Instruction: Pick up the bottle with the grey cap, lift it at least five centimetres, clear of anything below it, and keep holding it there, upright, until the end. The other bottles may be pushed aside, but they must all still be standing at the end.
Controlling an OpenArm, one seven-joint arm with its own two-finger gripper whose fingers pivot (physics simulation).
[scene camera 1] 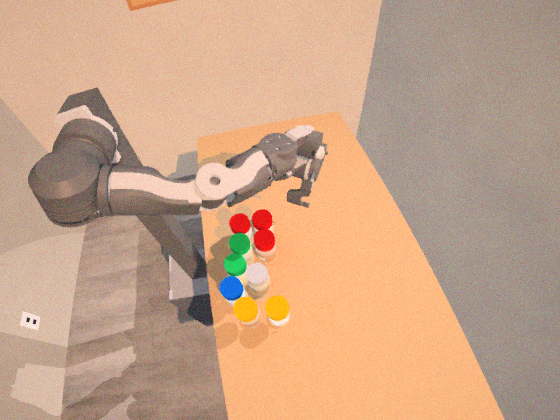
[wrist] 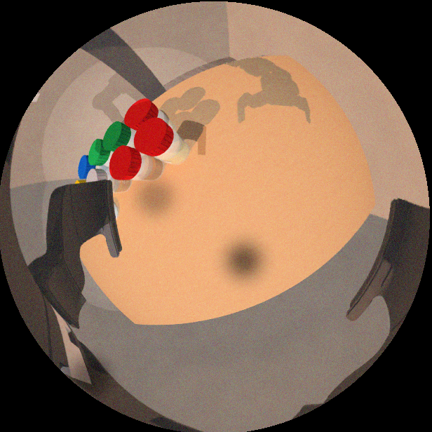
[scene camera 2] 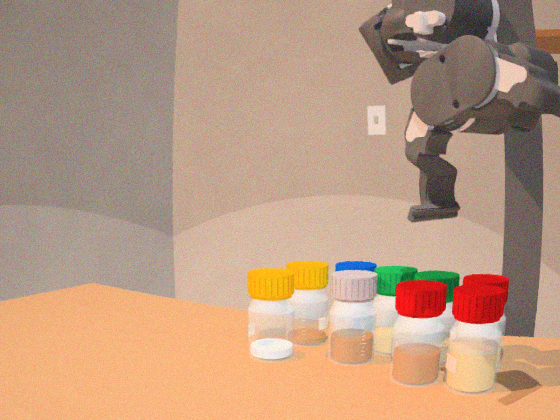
Labels:
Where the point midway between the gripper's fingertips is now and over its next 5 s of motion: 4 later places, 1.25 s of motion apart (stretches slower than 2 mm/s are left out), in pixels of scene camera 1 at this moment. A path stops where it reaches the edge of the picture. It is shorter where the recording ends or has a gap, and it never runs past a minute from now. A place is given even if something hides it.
My gripper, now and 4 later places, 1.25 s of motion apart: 308, 176; 303, 203; 251, 257; 251, 256; 254, 266

